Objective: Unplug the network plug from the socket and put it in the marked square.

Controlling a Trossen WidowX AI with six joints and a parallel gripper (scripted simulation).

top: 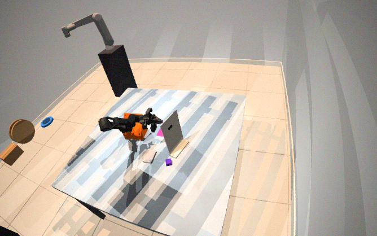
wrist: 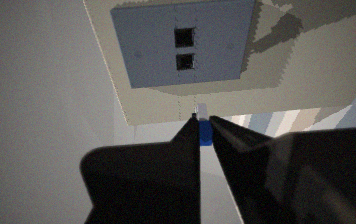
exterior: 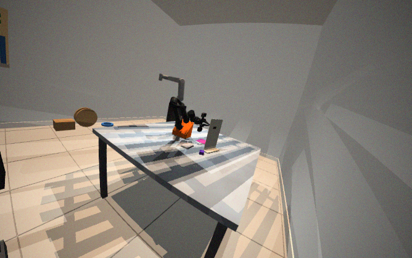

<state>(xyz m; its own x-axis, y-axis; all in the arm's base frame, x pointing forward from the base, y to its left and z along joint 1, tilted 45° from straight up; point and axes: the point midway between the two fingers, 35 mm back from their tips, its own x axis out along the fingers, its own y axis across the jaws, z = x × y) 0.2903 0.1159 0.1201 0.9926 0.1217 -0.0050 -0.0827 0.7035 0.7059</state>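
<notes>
The magenta marked square is 8 cm behind my gripper tip, 10 cm to the left of it and 21 cm below it. From my gripper tip the other things lie so: small purple cube 8 cm ahead, 18 cm to the right, 20 cm below; then network plug right at my gripper tip; then upright grey panel 8 cm ahead, 4 cm to the right, 8 cm below.
</notes>
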